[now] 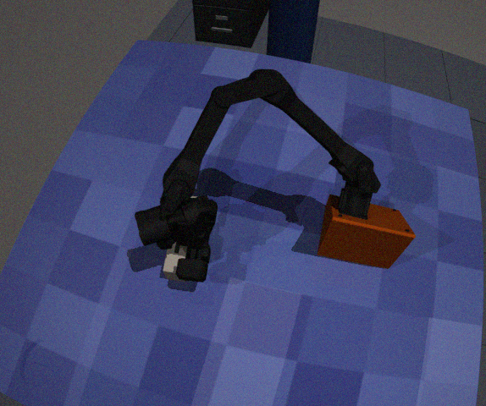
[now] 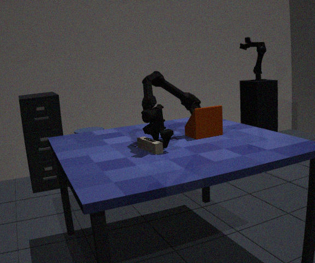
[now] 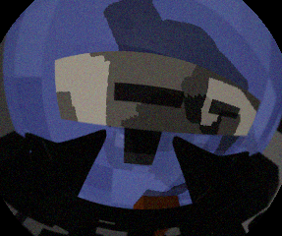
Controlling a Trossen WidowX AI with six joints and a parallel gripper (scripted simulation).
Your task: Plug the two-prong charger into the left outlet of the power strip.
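The two-prong charger is 20 mm ahead of my gripper tip and 10 mm above it.
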